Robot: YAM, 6 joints.
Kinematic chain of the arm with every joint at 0, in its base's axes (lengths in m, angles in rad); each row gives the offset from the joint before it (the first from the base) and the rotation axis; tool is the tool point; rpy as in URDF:
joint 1: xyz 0 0 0.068 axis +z
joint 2: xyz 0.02 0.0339 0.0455 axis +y
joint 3: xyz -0.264 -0.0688 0 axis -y
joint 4: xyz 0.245 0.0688 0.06 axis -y
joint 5: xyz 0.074 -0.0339 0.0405 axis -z
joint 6: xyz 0.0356 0 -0.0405 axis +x
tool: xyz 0 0 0 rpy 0 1.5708 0
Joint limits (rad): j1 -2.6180..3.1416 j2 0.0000..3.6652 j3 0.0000..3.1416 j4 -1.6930..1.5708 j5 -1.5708..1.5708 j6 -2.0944..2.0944
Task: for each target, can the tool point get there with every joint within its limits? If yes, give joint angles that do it. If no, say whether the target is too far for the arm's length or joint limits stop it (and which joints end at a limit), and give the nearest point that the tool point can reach.
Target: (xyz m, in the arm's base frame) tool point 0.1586 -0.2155 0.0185
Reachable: yes | joints -0.8508 2.1551 0.8748 -0.5576 0.6981 0.4478
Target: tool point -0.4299 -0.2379 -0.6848
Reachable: no: too far | nearest point -0.3230 -0.1855 -0.3585 | short by 0.347 m
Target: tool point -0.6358 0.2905 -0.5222
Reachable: no: too far | nearest point -0.4455 0.2036 -0.2882 | short by 0.314 m
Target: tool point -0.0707 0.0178 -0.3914
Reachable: no: joint limits stop it (at a limit: joint 2) | nearest point -0.0915 0.0230 -0.3458 | short by 0.050 m
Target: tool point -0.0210 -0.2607 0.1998
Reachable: yes | joints -1.7792 1.7588 1.1196 -1.4452 -1.2205 -0.4000
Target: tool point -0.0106 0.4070 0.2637
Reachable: yes | joints 1.5199 1.9217 1.6110 -0.7605 -1.0724 -1.5005
